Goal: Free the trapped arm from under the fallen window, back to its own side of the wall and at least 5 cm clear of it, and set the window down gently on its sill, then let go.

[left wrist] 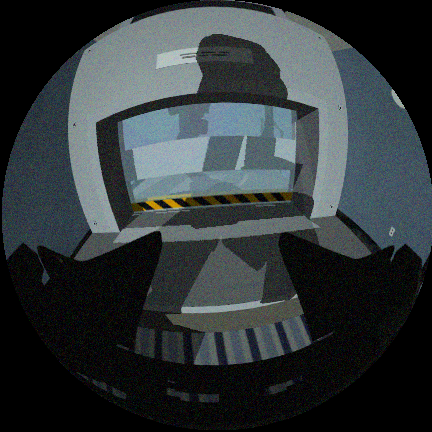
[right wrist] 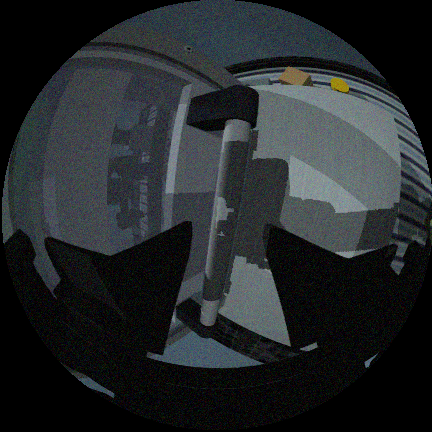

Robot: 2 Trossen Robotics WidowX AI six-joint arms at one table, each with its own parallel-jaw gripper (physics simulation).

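Places are measured from the left arm's base along level axes (x ahead, y left, z up), in metres.
Pixels of known places: left gripper, between the fingertips: (left wrist: 221, 239) (right wrist: 142, 198); right gripper, between the fingertips: (left wrist: 191, 133) (right wrist: 228, 229).
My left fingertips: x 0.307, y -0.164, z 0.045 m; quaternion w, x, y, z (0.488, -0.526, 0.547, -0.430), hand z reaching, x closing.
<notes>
For each thing: its top centre in the pictures, then the offset to it from my left fingertips. "pt": a spot on its surface instead. Level surfaces: height alone.
- window, a spot on its surface: (left wrist: 215, 155) pt dx +0.175, dy +0.004, dz +0.028 m
- grey handle bar, a spot on its surface: (right wrist: 233, 170) pt dx +0.240, dy +0.087, dz +0.053 m
- grey table surface, height of its surface: dz -0.062 m
- orange-brown block, centre of its top: (right wrist: 293, 75) dx +0.237, dy +0.310, dz -0.103 m
- yellow object, centre of its top: (right wrist: 339, 84) dx +0.335, dy +0.341, dz -0.137 m
The window (left wrist: 215, 155) shows in the left wrist view as a clear pane in the white wall (left wrist: 135, 85). Its yellow-and-black bottom strip (left wrist: 240, 199) lies along the sill, with no clear gap below it. My left gripper (left wrist: 221, 239) is open and empty, on the near side of the wall and facing the pane; no part of it shows under the window. In the right wrist view, a grey handle bar (right wrist: 233, 170) runs between two black brackets (right wrist: 227, 107). My right gripper (right wrist: 228, 229) is partly open. The bar shows beyond and between its fingertips, ungripped.
A grey table surface (left wrist: 227, 282) lies below the left gripper, with a striped surface (left wrist: 240, 345) at its near edge. In the right wrist view, an orange-brown block (right wrist: 295, 76) and a yellow object (right wrist: 340, 85) stand at the far edge of a pale surface (right wrist: 320, 117).
</notes>
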